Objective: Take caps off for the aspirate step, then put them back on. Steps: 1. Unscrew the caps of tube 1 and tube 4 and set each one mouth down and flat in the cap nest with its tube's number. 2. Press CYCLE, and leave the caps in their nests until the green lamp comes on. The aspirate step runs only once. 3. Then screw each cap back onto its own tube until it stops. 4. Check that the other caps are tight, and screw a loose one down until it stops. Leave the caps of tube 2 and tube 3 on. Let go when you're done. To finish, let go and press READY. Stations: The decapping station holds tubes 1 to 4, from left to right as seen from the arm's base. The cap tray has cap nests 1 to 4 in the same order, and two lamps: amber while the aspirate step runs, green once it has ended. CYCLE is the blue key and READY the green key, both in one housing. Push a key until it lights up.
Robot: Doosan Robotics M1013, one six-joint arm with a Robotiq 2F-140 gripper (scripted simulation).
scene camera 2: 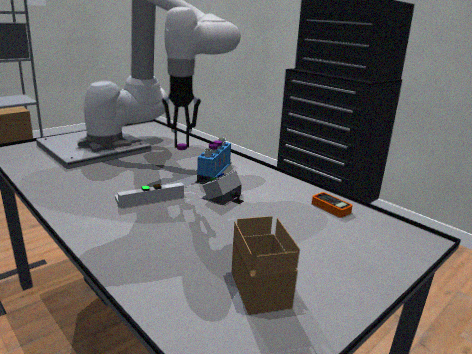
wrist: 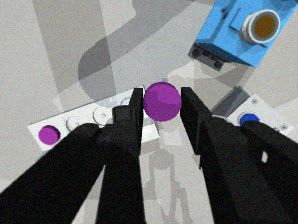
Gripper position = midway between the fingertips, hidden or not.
Note:
In view: my gripper [scene camera 2: 181,146], a cardboard box [scene camera 2: 272,288], a purple cap [wrist: 162,102] and a grey key housing [scene camera 2: 225,188].
My gripper is seen too in the wrist view [wrist: 161,101]. The grey key housing also shows in the wrist view [wrist: 239,102]. The wrist view does not show the cardboard box: it is out of frame.

